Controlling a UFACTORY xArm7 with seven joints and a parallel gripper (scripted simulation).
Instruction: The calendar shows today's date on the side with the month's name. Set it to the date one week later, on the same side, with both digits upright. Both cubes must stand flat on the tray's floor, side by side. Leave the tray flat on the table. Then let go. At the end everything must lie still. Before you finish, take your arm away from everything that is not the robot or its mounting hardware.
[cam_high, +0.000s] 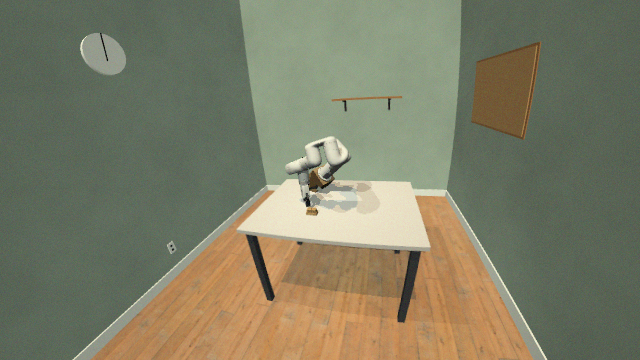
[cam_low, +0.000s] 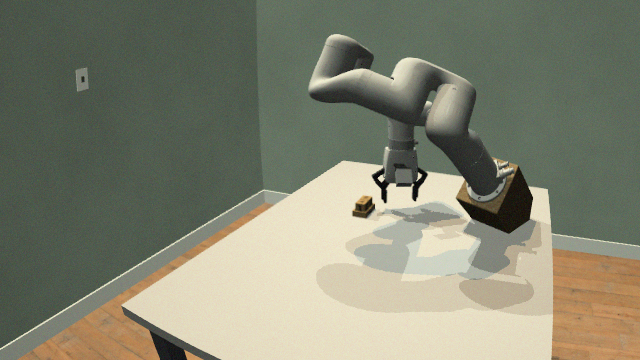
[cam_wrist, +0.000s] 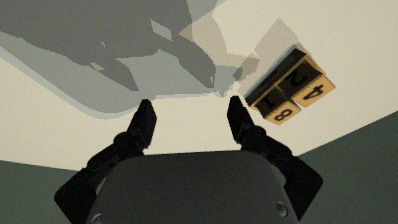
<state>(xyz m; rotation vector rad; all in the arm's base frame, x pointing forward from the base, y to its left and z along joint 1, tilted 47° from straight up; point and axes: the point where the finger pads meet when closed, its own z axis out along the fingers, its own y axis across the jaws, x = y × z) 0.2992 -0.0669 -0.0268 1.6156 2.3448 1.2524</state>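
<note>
Right now my hand is 9 cm short of the digit cube, 5 cm to the right of it and 1 cm above it. From my hand the other things lie so: wooden calendar tray (9 cm ahead, 6 cm to the left, 3 cm below).
</note>
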